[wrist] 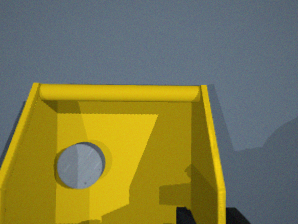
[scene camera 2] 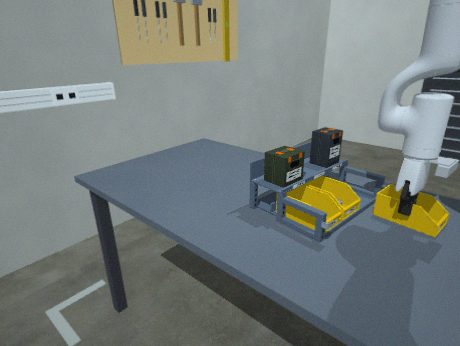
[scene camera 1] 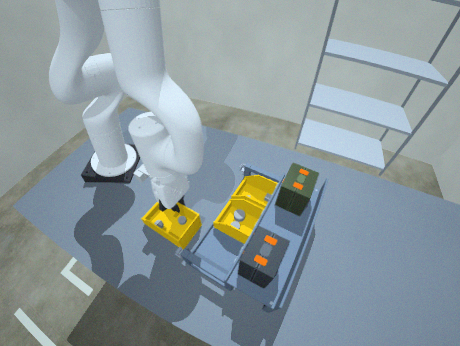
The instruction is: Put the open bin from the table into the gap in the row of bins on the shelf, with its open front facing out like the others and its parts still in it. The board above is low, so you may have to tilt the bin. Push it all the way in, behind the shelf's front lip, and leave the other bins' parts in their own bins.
Labels:
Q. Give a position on a yellow open bin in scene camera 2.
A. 386,206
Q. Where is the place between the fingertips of my gripper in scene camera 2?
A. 405,212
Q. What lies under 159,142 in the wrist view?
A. A yellow open bin.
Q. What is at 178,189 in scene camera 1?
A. My gripper.

